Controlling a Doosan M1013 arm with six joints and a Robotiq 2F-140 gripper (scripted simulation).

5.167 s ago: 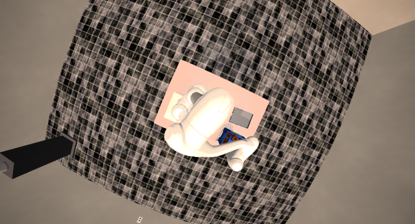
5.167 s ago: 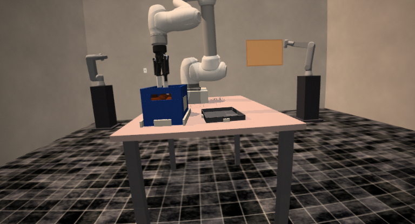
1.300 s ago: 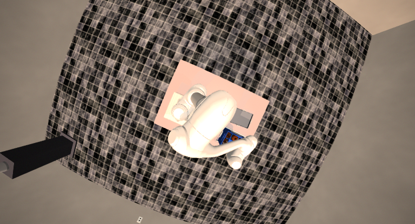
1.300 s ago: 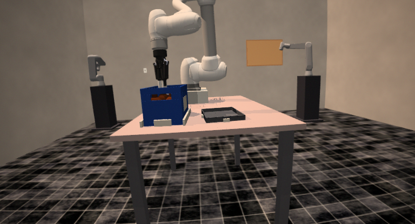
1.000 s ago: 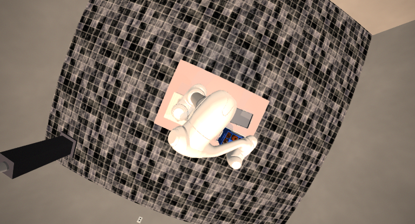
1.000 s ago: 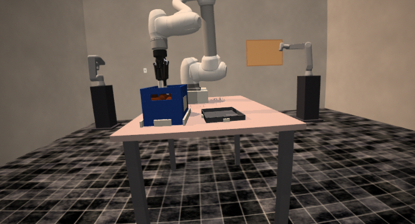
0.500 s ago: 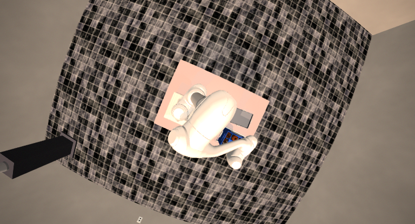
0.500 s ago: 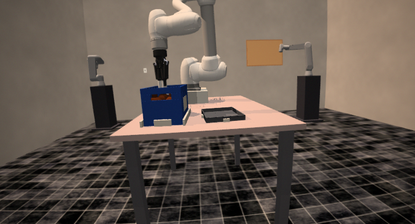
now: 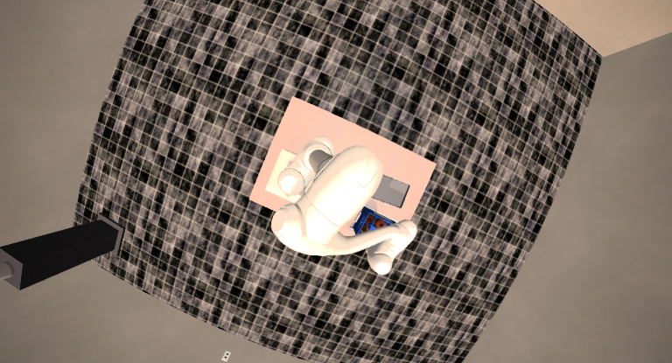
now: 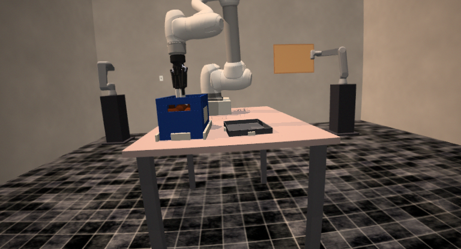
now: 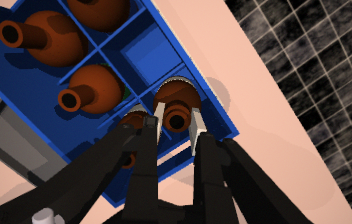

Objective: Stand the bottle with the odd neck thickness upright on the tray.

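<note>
Right now my hand is 80 mm to the right of the bottle and 90 mm above it. From my hand the other things lie so: dark tray 80 mm ahead, 320 mm to the left, 160 mm below; then blue crate 90 mm ahead, 40 mm to the left, 90 mm below.
</note>
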